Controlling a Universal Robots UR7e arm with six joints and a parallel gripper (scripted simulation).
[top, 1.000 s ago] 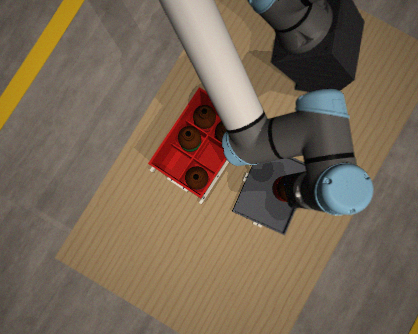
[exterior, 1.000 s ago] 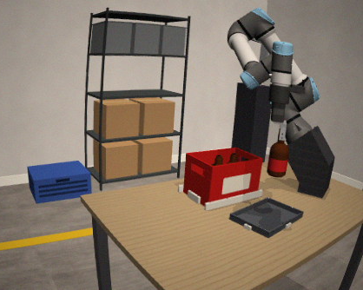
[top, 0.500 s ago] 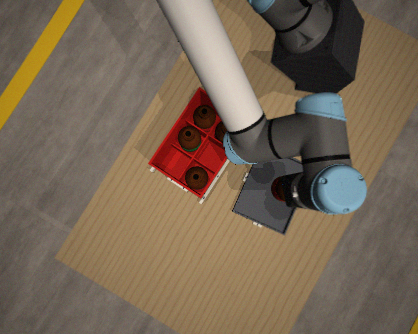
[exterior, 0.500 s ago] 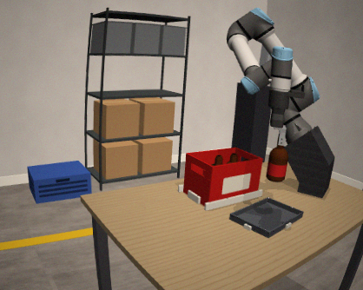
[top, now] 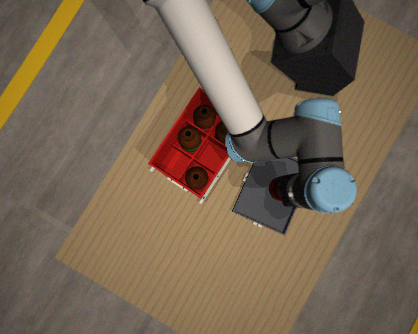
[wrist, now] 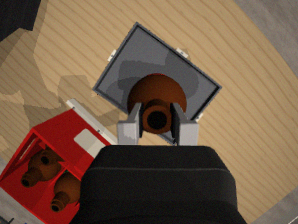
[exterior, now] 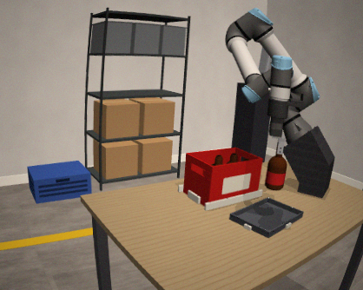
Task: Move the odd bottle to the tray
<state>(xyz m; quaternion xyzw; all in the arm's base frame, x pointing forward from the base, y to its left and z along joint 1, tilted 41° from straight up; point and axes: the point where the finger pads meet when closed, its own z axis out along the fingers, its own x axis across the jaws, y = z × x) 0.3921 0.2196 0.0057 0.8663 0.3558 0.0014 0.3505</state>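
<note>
Now: hand 27 cm above the dark grey tray. From my hand the other things lie so: red crate 28 cm to the right, 20 cm below, 1 cm behind.
</note>
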